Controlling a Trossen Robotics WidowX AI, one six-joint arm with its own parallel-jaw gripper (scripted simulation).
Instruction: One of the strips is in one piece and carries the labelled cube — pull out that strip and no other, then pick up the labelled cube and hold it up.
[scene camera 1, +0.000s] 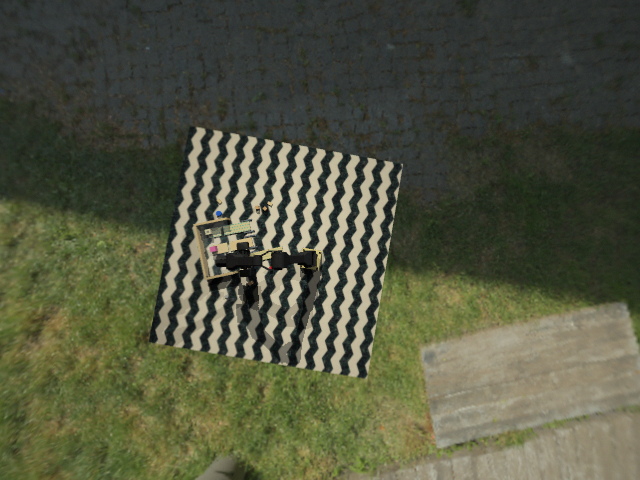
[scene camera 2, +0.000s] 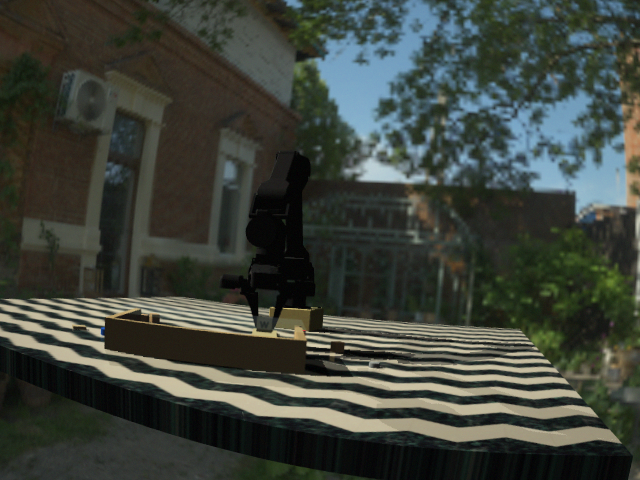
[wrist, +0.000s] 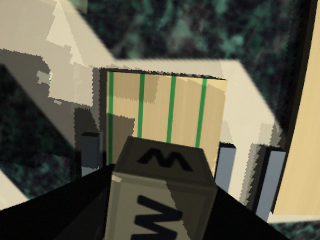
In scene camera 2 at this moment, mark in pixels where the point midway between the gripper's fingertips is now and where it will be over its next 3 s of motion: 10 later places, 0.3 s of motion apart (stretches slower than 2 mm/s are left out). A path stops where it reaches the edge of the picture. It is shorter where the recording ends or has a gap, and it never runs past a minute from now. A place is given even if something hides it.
My gripper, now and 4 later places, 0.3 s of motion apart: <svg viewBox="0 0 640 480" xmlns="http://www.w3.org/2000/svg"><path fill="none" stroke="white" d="M264 328L269 317L271 313L272 304L272 298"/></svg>
